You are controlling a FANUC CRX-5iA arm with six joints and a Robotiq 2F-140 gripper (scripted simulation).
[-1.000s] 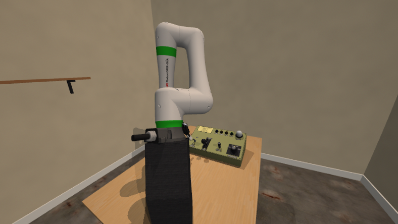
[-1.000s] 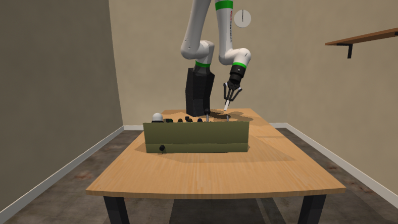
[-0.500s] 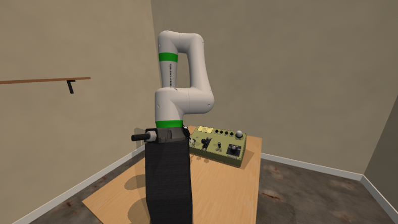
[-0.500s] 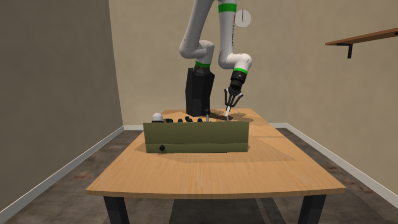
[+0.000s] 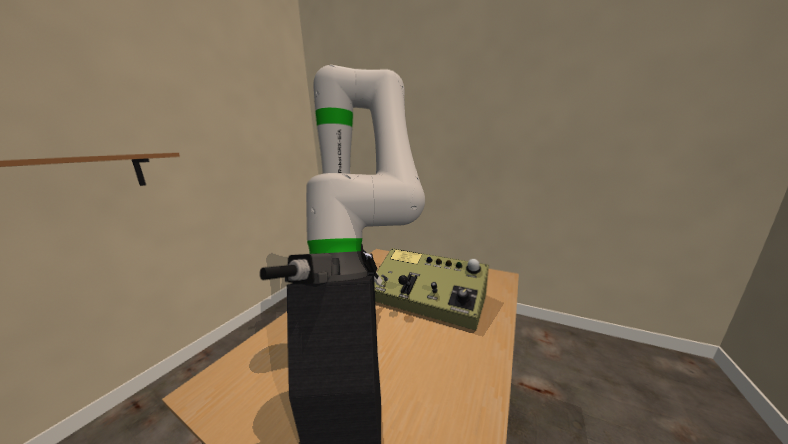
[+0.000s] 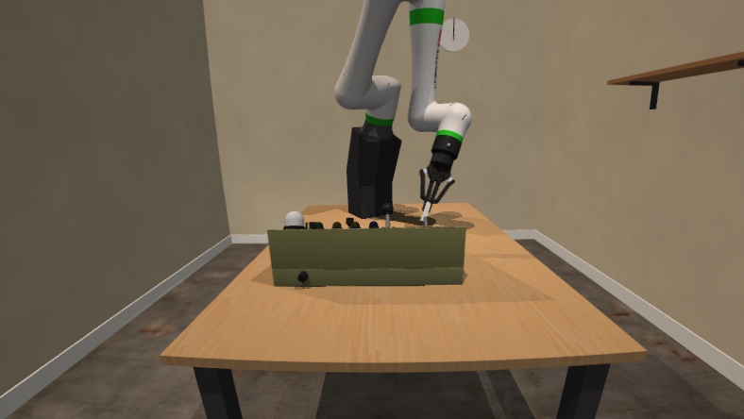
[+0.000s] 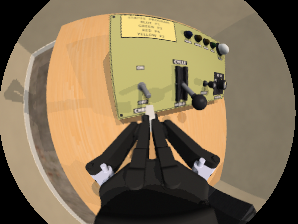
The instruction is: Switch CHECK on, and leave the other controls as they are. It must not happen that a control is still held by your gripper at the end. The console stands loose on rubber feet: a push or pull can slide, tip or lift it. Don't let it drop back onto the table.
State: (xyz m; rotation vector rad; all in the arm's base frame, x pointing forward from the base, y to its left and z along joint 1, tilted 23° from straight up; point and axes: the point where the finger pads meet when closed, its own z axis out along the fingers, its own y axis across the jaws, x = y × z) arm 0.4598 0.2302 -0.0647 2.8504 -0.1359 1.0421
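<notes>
Now: hand 60 mm short of the toggle and 30 mm above it. From my hand the other things lie so: black lever 120 mm to the right, 50 mm ahead, 10 mm below; then console 180 mm to the right, 120 mm ahead, 40 mm below.
</notes>
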